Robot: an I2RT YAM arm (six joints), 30 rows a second.
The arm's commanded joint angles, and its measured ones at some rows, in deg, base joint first. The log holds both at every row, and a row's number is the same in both.
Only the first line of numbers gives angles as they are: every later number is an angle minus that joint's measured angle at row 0.
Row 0, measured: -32.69 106.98 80.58 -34.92 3.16 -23.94
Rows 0 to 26, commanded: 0.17 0.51 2.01 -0.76 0.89 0.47; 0.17 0.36 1.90 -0.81 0.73 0.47; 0.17 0.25 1.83 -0.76 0.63 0.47; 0.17 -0.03 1.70 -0.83 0.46 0.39; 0.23 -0.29 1.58 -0.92 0.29 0.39; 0.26 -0.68 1.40 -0.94 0.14 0.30; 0.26 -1.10 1.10 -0.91 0.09 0.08; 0.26 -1.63 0.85 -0.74 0.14 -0.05; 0.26 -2.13 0.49 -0.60 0.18 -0.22; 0.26 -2.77 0.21 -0.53 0.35 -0.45; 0.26 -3.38 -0.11 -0.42 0.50 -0.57; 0.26 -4.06 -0.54 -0.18 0.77 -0.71; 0.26 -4.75 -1.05 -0.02 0.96 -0.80; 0.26 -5.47 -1.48 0.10 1.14 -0.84; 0.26 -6.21 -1.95 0.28 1.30 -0.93; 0.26 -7.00 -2.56 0.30 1.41 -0.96; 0.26 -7.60 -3.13 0.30 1.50 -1.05; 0.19 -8.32 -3.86 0.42 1.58 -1.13; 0.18 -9.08 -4.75 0.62 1.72 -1.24; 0.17 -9.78 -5.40 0.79 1.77 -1.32; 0.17 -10.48 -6.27 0.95 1.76 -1.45; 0.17 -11.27 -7.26 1.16 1.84 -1.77; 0.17 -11.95 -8.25 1.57 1.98 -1.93; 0.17 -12.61 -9.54 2.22 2.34 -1.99; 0.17 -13.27 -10.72 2.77 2.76 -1.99; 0.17 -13.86 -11.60 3.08 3.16 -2.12; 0.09 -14.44 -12.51 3.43 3.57 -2.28
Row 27, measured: -0.02 -12.46 -11.04 2.34 1.88 -1.18
